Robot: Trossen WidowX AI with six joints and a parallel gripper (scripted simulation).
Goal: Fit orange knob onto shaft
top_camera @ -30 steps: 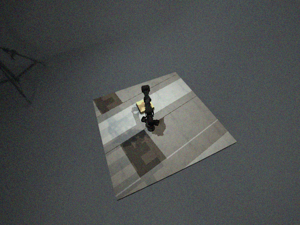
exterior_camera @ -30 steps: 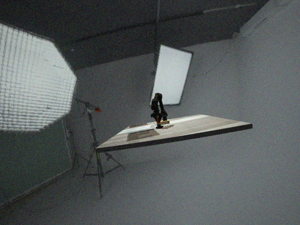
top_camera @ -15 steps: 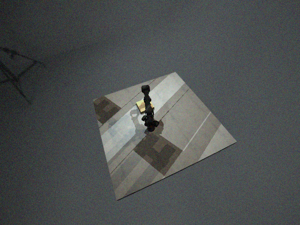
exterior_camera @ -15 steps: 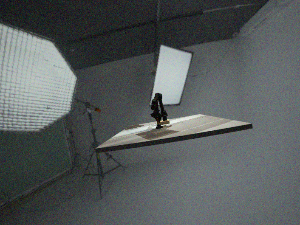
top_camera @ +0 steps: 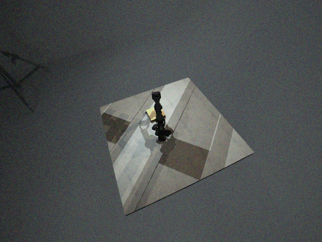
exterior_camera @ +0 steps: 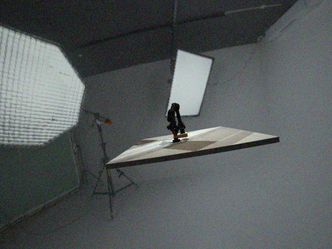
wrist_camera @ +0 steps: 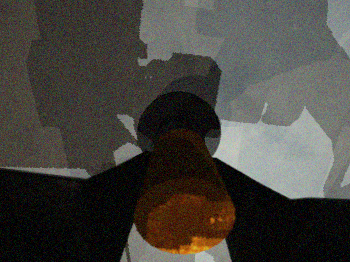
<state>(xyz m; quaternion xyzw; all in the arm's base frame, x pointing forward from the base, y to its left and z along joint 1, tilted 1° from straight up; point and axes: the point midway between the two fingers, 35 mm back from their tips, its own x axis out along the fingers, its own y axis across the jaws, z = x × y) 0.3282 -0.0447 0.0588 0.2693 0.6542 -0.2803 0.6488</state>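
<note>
Right now the dark round pedestal is 4 cm below my gripper tip. From my gripper tip the other things lie so: orange knob (3 cm above).
</note>
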